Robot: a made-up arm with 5 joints. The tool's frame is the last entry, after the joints.
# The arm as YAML. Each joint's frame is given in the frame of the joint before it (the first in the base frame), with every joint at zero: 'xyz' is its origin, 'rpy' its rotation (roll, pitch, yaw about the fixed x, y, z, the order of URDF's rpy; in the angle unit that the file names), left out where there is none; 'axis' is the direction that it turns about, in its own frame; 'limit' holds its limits. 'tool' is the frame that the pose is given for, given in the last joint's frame.
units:
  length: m
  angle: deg
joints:
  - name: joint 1
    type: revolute
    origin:
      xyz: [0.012, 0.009, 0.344]
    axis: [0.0, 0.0, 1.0]
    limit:
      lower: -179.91
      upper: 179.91
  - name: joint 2
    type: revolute
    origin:
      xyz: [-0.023, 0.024, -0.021]
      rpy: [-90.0, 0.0, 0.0]
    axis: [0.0, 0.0, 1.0]
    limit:
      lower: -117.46
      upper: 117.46
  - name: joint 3
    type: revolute
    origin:
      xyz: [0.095, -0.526, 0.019]
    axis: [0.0, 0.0, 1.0]
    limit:
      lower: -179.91
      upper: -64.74
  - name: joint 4
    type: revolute
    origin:
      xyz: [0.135, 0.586, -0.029]
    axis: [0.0, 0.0, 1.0]
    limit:
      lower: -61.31
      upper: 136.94
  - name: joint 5
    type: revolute
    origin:
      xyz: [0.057, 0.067, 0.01]
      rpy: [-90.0, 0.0, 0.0]
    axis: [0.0, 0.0, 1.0]
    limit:
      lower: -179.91
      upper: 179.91
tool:
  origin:
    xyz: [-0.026, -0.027, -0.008]
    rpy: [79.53, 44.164, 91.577]
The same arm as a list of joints. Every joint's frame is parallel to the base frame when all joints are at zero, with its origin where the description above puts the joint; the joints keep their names.
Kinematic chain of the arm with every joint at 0, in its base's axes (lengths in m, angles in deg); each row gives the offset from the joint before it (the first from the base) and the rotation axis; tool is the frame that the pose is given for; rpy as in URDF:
joint 1: xyz 0.0120 0.0090 0.3440 axis +z
joint 2: xyz -0.0230 0.0240 -0.0210 axis +y
joint 3: xyz 0.0950 0.0190 0.5260 axis +y
joint 4: xyz 0.1350 -0.0290 -0.5860 axis +y
joint 5: xyz 0.0570 0.0100 -0.0670 axis -z
tool: xyz -0.0260 0.0270 0.0080 rpy -100.47 -44.16 -91.58
Joint limits (deg, base to tool): -179.91..179.91 -117.46..117.46 -179.91..-64.74 -61.31..136.94 -179.91..179.91

